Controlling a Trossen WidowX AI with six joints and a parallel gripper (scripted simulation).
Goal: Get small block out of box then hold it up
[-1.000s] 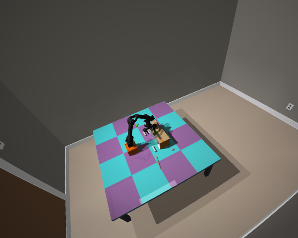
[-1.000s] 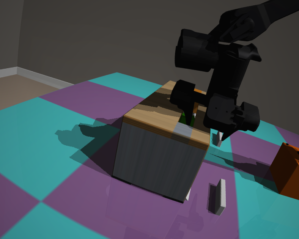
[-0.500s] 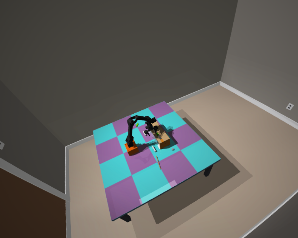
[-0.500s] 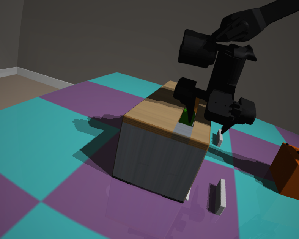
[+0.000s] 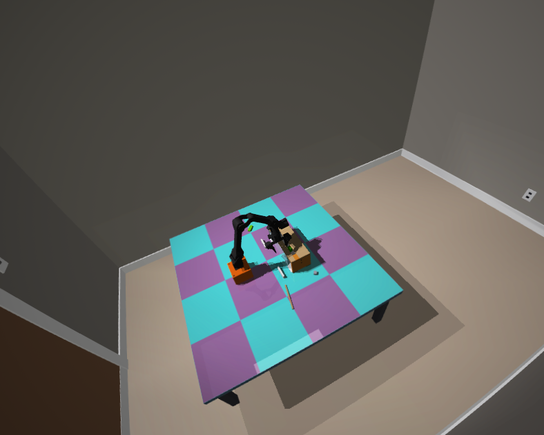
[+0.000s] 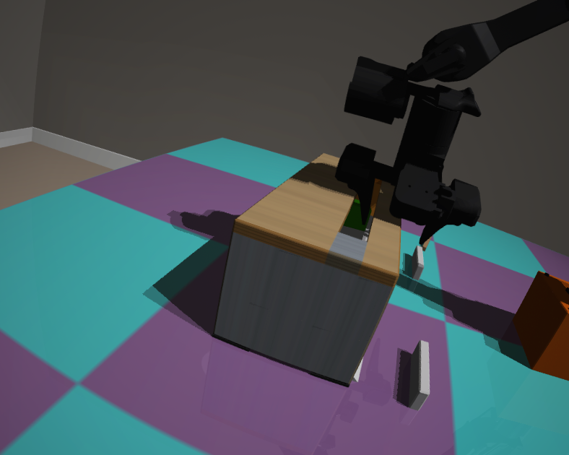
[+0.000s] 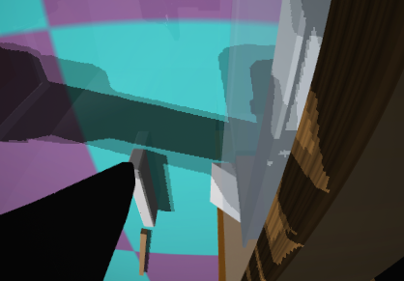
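The wooden-topped box lies 40 mm ahead of my gripper tip, 30 mm to the left of it and 20 mm below it. The rest, counted from my gripper tip: thin brown stick (110 mm behind, 300 mm to the right, 80 mm below); green block (60 mm ahead, 20 mm to the right).
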